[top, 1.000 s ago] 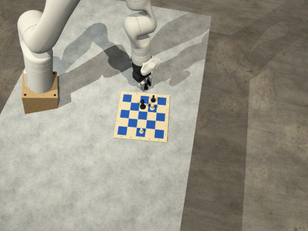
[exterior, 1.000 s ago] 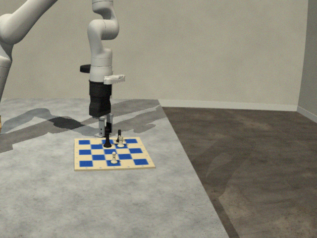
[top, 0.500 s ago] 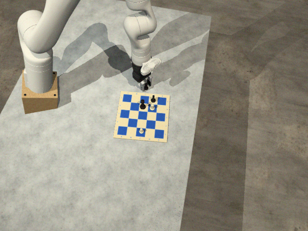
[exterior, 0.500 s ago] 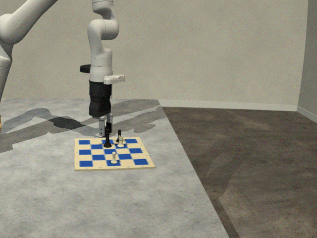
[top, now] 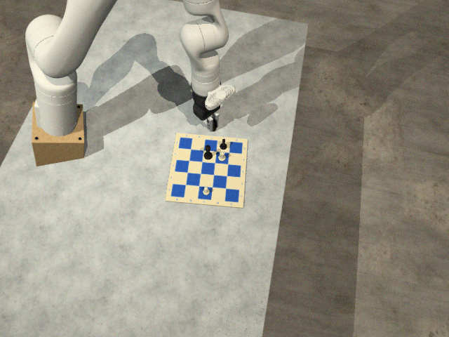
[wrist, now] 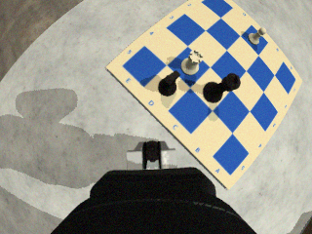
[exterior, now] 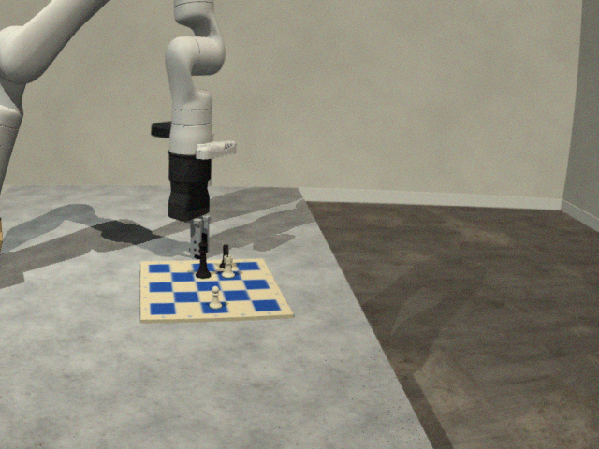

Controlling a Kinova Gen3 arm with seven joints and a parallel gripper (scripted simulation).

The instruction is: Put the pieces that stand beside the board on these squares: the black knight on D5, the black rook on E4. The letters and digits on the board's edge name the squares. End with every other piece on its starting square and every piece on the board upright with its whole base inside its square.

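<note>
Now: the black rook 1 cm below my hand. The rest, counted from my hand: white pawn (1 cm ahead, 21 cm to the right, 1 cm below); then cream chessboard (14 cm to the right, 2 cm below); then white rook (4 cm ahead, 10 cm to the right, 1 cm below).
</note>
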